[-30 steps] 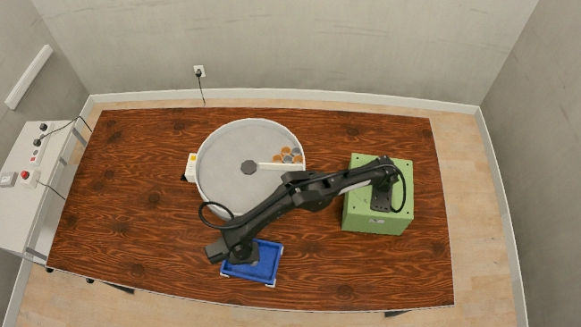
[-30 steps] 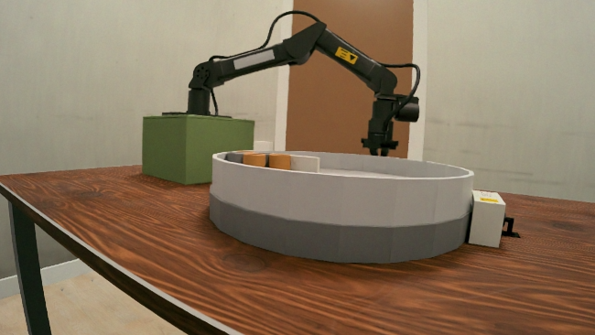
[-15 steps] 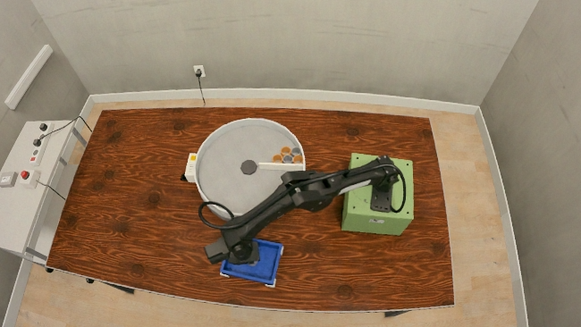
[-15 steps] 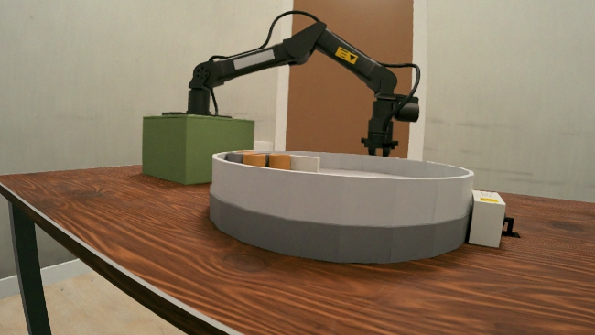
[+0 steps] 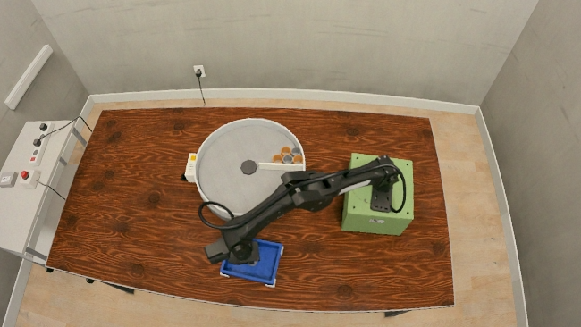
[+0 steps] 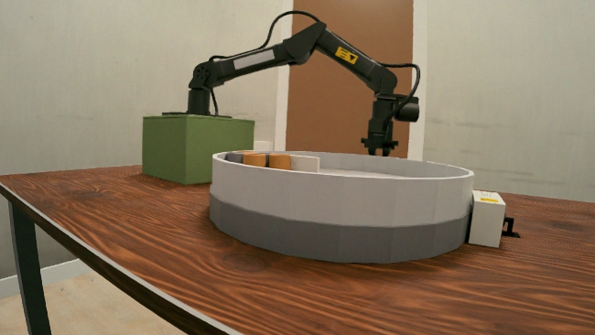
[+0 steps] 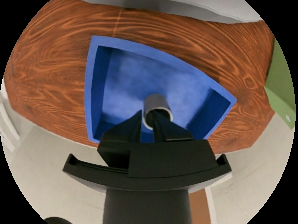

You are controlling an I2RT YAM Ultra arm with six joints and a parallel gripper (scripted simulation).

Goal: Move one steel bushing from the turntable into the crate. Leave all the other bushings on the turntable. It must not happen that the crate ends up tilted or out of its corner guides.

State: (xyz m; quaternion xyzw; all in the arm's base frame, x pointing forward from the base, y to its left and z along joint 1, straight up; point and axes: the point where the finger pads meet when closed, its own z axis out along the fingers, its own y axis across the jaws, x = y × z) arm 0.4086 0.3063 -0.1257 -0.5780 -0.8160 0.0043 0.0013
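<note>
My gripper is now 1 cm past the blue crate and 1 cm above it. Also, from my hand: round grey turntable: 35 cm to the right, 8 cm ahead, 2 cm above.
</note>
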